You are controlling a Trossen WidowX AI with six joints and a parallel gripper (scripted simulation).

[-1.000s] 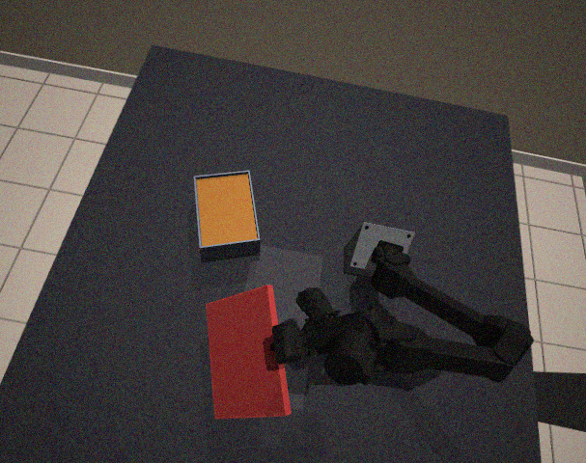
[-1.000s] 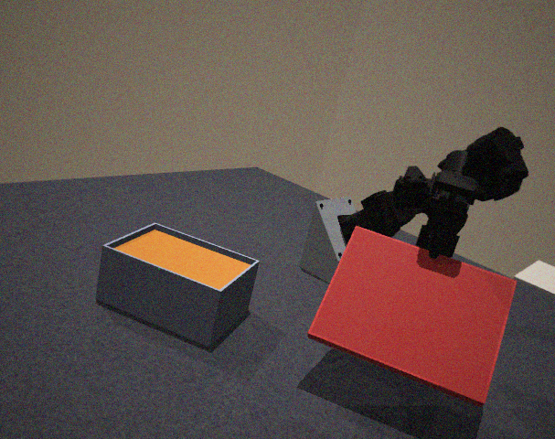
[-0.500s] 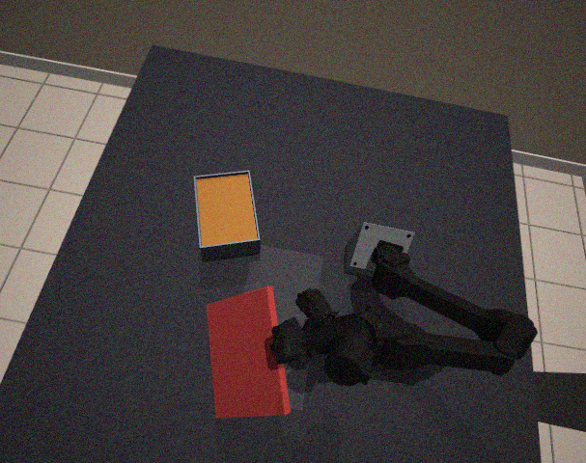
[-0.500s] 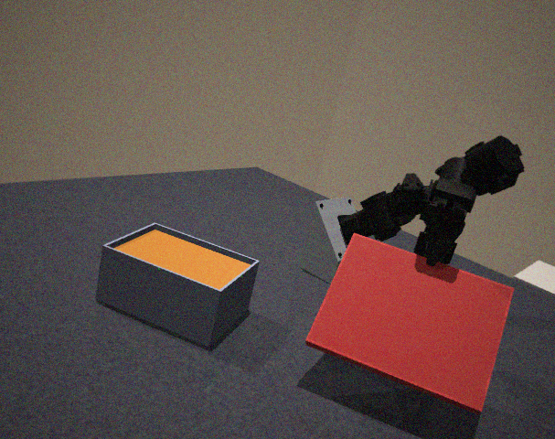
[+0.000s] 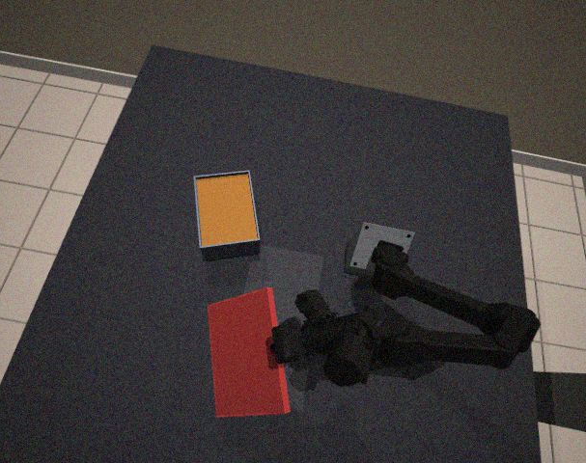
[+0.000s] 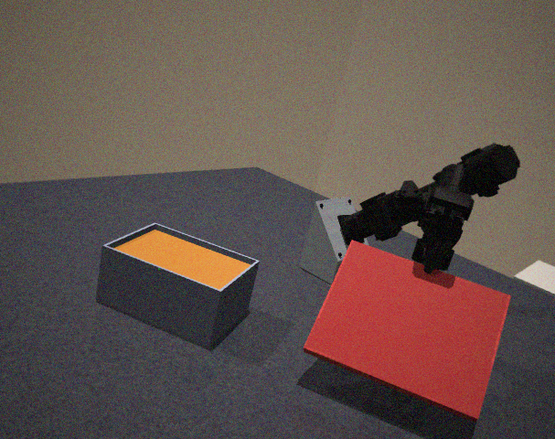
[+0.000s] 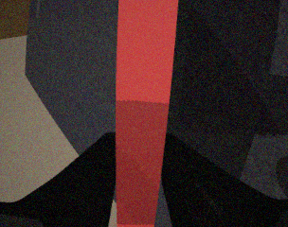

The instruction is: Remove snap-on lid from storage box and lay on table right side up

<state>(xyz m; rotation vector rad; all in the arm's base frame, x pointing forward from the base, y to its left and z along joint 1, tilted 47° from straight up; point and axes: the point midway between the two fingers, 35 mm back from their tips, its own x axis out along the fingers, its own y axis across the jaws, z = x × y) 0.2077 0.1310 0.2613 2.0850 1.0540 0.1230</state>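
Now: gripper tip 6 cm short of the red lid, 5 cm above it and 2 cm to the right of it. From my gripper tip the other things lie so: box (31 cm to the right, 21 cm ahead, 12 cm below).
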